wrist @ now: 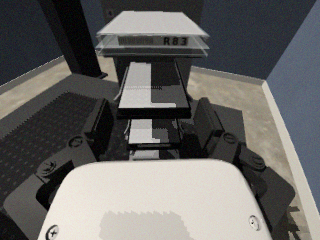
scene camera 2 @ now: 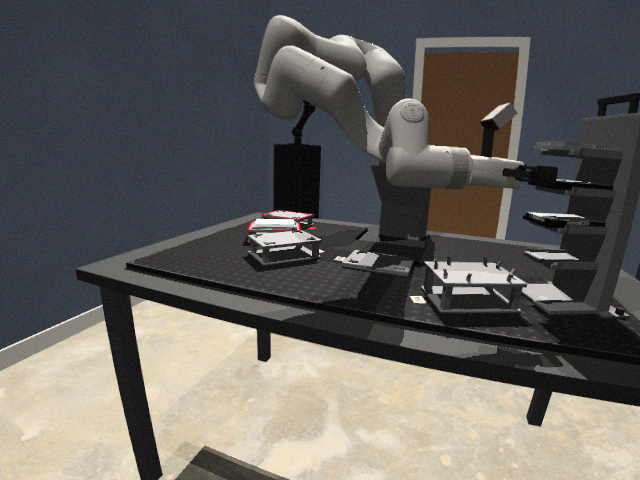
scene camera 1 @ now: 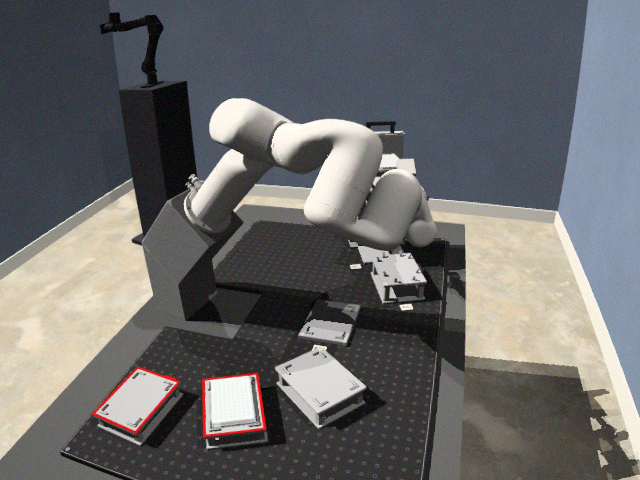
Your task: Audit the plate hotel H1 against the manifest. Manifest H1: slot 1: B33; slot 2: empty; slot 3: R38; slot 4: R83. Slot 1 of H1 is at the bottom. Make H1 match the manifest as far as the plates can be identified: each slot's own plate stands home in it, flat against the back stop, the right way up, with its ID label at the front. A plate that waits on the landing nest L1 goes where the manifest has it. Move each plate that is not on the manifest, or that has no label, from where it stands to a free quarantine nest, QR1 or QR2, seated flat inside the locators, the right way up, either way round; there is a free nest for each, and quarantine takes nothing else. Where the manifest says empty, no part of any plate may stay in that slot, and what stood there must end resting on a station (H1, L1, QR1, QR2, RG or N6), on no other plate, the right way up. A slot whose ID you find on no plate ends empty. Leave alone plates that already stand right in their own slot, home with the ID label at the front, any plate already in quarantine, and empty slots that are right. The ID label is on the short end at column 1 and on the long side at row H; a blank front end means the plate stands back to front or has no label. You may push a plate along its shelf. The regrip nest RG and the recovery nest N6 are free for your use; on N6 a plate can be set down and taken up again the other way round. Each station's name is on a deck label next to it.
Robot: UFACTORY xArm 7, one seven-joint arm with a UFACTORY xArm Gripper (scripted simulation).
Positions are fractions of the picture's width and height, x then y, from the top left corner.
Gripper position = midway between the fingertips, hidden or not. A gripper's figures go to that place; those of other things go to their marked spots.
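Labels:
Distances to the lens: a dark plate (wrist: 0.45, 0.56), 0.21 m from the lens; a dark plate (wrist: 0.48, 0.37), 0.17 m from the lens; my gripper (wrist: 0.48, 0.45), 0.13 m from the lens.

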